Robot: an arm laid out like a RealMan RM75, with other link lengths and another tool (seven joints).
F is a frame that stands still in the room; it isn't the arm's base.
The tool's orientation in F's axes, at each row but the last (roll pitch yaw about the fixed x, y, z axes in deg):
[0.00 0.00 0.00]
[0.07 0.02 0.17]
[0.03 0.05 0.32]
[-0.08 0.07 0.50]
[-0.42 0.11 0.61]
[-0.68 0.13 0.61]
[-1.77 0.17 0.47]
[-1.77 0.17 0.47]
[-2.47 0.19 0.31]
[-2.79 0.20 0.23]
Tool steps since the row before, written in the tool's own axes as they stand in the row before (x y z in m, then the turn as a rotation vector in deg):
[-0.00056 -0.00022 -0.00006 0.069 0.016 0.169]
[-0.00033 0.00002 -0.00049 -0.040 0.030 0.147]
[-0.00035 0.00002 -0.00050 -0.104 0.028 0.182]
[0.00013 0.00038 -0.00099 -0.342 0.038 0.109]
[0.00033 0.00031 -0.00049 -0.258 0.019 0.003]
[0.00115 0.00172 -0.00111 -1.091 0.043 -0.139]
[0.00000 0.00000 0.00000 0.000 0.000 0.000]
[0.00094 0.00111 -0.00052 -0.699 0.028 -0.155]
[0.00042 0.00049 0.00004 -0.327 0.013 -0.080]
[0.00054 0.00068 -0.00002 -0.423 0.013 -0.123]
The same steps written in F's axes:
[-0.00056 -0.00022 -0.00006 0.069 0.016 0.169]
[-0.00033 0.00002 -0.00049 -0.040 0.030 0.147]
[-0.00035 0.00002 -0.00050 -0.104 0.027 0.182]
[0.00013 0.00038 -0.00099 -0.342 0.035 0.109]
[0.00033 0.00031 -0.00049 -0.258 0.016 0.003]
[0.00113 0.00172 -0.00113 -1.092 0.030 -0.137]
[0.00000 0.00000 0.00000 0.000 0.000 0.000]
[0.00093 0.00110 -0.00056 -0.700 0.017 -0.154]
[0.00042 0.00049 0.00002 -0.327 0.008 -0.079]
[0.00054 0.00068 -0.00005 -0.423 0.005 -0.122]

